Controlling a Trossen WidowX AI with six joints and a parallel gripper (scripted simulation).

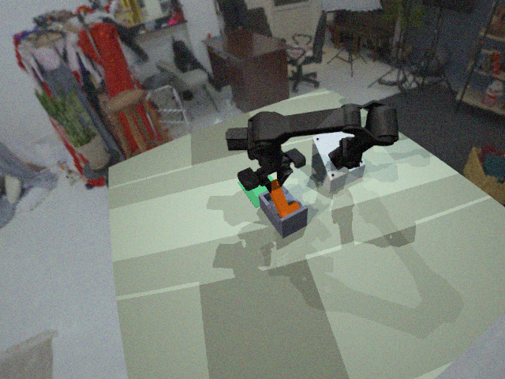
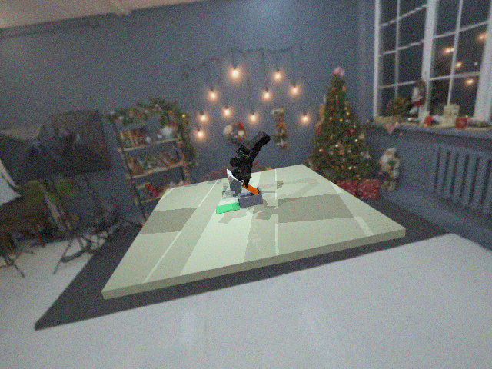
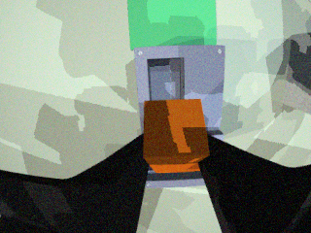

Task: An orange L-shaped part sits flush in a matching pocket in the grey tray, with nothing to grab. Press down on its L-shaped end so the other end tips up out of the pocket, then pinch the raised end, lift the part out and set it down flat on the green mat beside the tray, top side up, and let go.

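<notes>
Right now my gripper tip is 30 mm past the green mat, 140 mm to the left of it and 140 mm above it. Round my gripper tip: orange L-shaped part: 10 mm behind, 30 mm to the left, 30 mm below.
</notes>
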